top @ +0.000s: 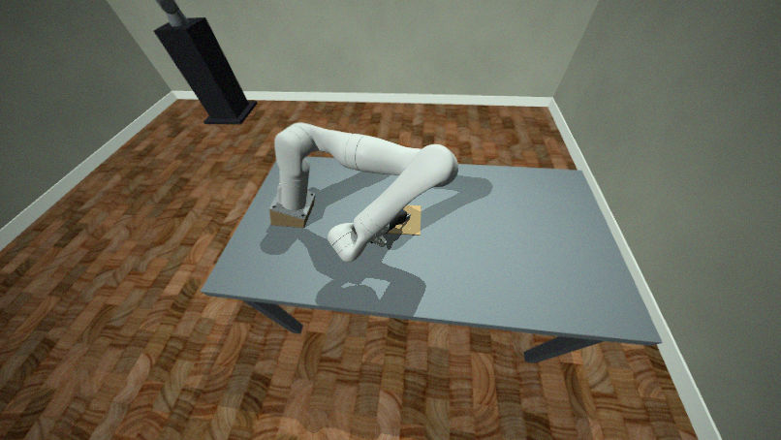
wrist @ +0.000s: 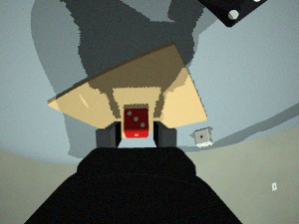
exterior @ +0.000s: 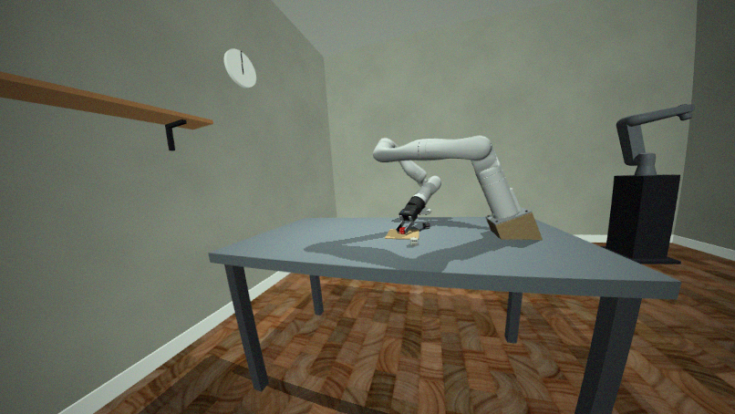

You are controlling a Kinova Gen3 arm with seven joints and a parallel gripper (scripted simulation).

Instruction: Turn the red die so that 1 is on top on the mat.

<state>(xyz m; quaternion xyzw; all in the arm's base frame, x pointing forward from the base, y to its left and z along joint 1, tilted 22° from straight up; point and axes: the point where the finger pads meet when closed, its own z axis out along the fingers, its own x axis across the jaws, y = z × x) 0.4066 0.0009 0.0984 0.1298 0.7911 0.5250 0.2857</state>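
The red die lies 10 mm below my hand. Also, from my hand: black die (100 mm behind, 100 mm to the right, 10 mm below); then tan mat (20 mm below); then white die (50 mm behind, 130 mm to the left, 10 mm below).
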